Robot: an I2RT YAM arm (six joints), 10 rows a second.
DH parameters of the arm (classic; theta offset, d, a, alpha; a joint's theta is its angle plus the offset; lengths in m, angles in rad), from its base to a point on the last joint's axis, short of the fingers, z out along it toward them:
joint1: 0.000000 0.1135 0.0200 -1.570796
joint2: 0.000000 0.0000 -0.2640 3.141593
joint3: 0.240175 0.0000 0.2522 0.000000
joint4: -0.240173 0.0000 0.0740 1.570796
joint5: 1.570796 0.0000 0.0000 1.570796
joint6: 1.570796 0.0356 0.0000 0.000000
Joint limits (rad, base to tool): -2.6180..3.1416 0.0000..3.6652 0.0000..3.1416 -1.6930..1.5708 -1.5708..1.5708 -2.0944..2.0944
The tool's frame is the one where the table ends.
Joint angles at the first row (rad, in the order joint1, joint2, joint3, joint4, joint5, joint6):
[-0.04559, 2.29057, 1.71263, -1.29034, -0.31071, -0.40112]
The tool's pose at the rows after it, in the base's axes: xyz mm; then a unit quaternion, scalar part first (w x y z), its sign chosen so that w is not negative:
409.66, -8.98, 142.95, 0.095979, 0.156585, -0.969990, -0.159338
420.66, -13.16, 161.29, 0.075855, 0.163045, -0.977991, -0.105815
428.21, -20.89, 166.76, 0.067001, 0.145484, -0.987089, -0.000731
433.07, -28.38, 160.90, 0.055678, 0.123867, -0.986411, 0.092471
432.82, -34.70, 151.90, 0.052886, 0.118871, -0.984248, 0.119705
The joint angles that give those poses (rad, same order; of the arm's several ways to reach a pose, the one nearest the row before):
[-0.04521, 2.28941, 1.79005, -1.33230, -0.27142, -0.40113]
[-0.04596, 2.28868, 1.87288, -1.35023, -0.17453, -0.39349]
[-0.04673, 2.28867, 1.90145, -1.31550, 0.02422, -0.33780]
[-0.04901, 2.29017, 1.88008, -1.23961, 0.20161, -0.29087]
[-0.05932, 2.29096, 1.84386, -1.18657, 0.25502, -0.29164]

